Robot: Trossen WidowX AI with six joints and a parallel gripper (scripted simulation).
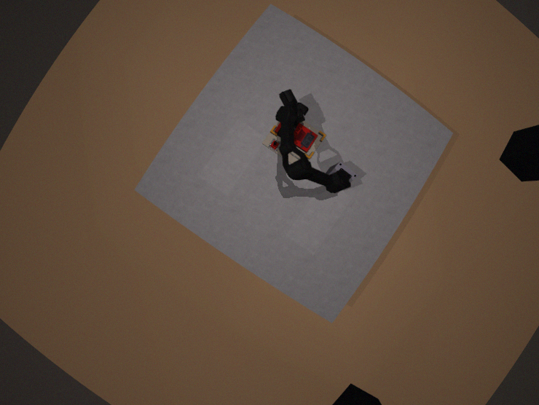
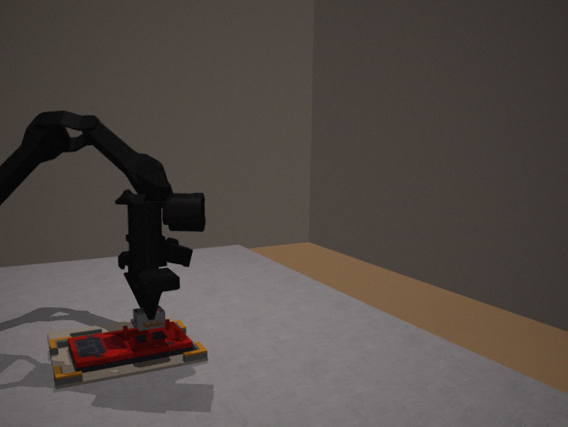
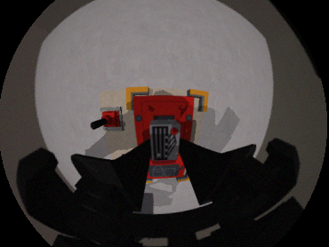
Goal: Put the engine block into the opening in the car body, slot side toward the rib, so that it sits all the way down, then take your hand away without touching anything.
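My gripper tip is now 10 mm above the grey engine block.
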